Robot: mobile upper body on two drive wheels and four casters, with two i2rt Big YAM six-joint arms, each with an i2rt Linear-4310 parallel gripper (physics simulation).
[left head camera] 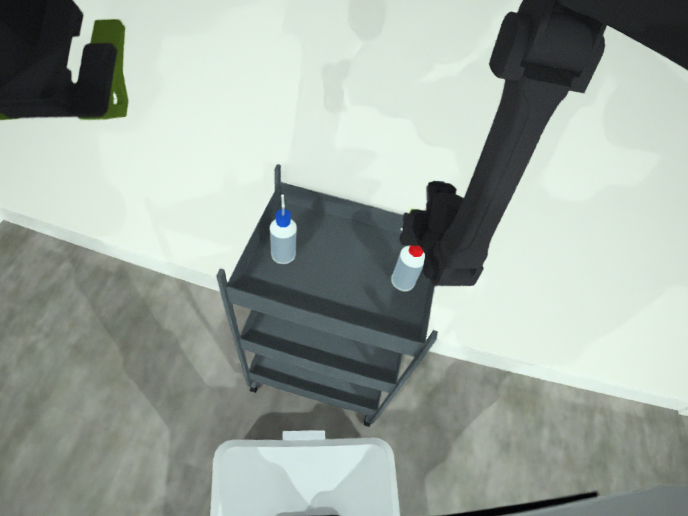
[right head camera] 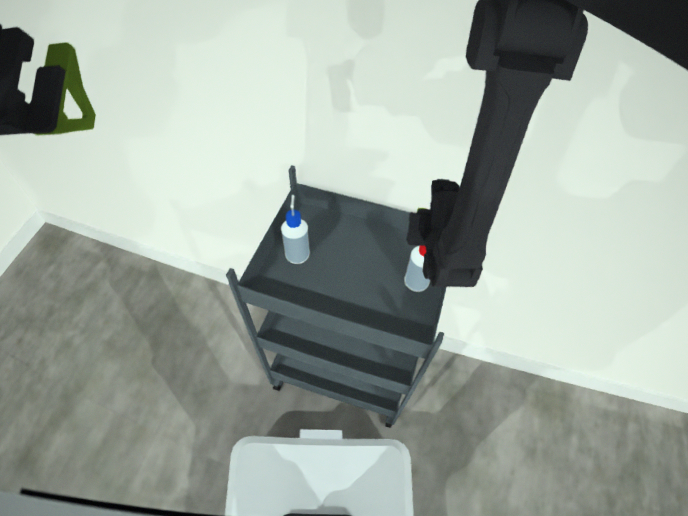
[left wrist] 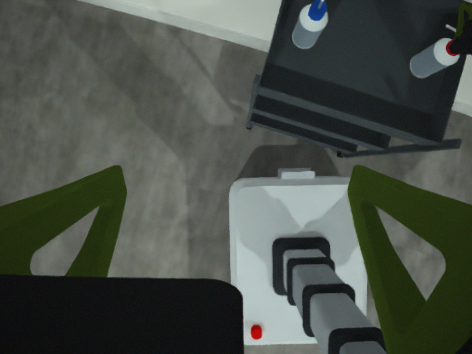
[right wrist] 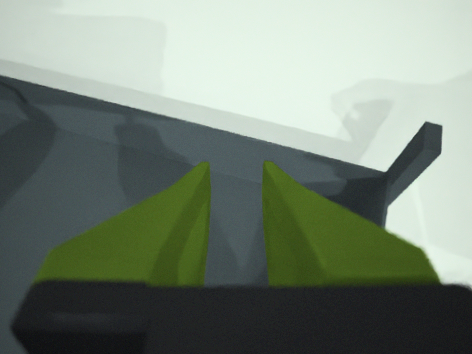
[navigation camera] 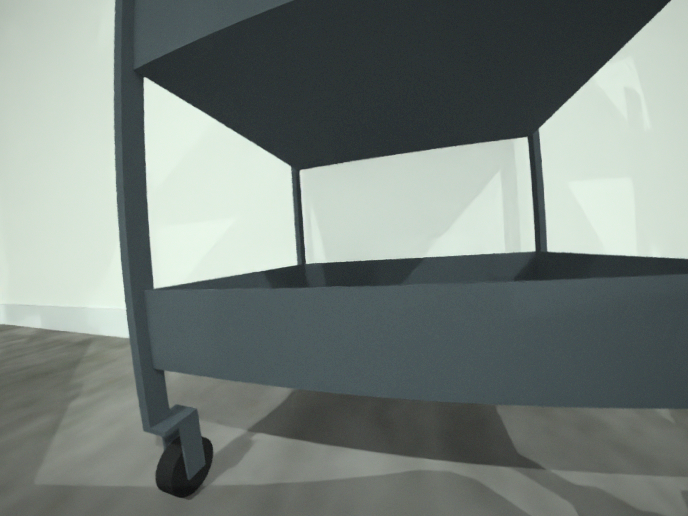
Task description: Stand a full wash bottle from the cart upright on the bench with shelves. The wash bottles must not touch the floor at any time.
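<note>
A wash bottle with a blue cap (left head camera: 283, 244) (right head camera: 296, 244) (left wrist: 306, 34) stands upright at the left of the cart's top tray (left head camera: 327, 318) (right head camera: 338, 322) (right wrist: 75, 200). A wash bottle with a red cap (left head camera: 407, 272) (right head camera: 416, 272) (left wrist: 427, 61) stands upright at the tray's right side; my right arm partly hides it in the head views. My right gripper (right wrist: 236, 175) is shut on nothing, with a narrow gap between its fingers, beyond and above the red-capped bottle. My left gripper (left wrist: 237, 178) is open and empty, well away from the cart. The bench does not show.
A pale wall (left head camera: 211, 111) (right head camera: 222, 111) stands behind the cart. The cart's corner post (right wrist: 415, 160) rises right of my right fingers. My white base (left head camera: 305, 449) (right head camera: 319, 448) (left wrist: 265, 215) is in front of the cart. The cart's lower tray (navigation camera: 389, 338) shows close in the navigation view.
</note>
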